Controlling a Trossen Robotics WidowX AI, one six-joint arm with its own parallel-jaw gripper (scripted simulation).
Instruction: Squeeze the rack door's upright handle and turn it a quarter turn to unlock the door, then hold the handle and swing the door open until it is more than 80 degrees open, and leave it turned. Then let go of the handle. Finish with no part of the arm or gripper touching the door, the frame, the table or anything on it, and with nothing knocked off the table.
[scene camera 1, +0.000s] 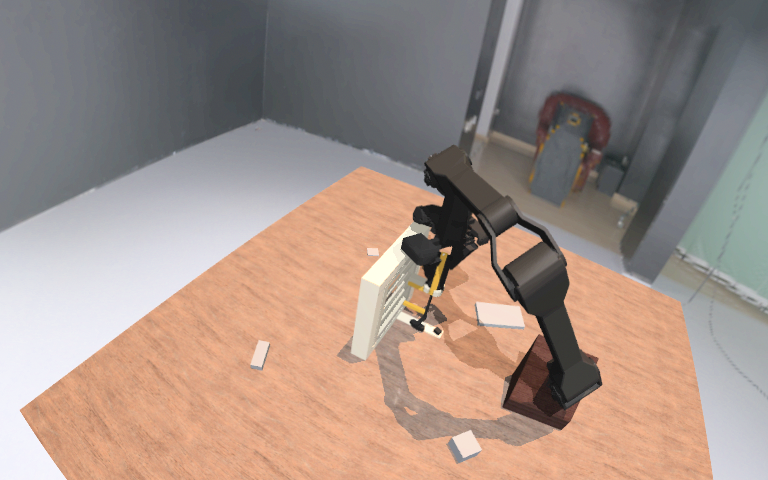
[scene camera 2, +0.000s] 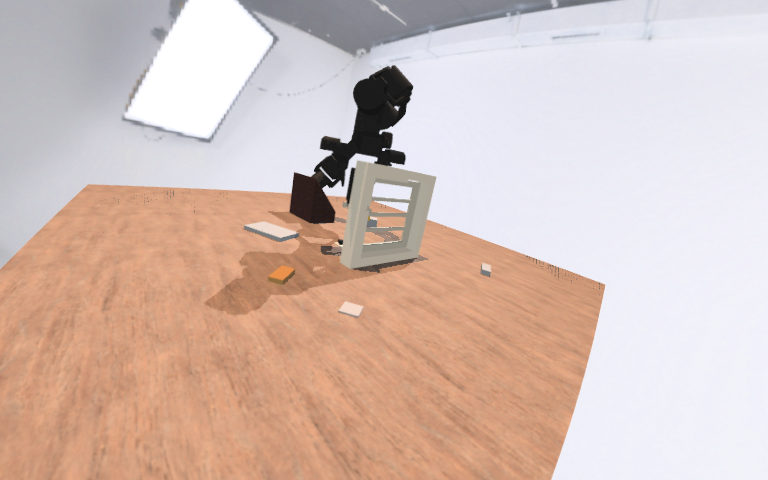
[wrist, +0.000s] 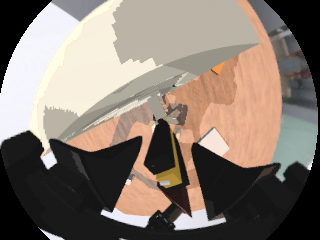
Labels:
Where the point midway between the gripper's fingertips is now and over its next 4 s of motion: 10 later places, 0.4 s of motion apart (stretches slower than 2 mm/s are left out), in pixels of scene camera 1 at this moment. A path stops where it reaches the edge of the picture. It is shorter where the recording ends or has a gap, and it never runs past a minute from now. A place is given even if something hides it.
My gripper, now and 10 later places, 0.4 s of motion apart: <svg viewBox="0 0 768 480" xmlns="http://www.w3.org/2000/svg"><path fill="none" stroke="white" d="M438 273L440 271L439 271L439 271L438 272L439 273L444 277L452 284L459 294L464 304L466 317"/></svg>

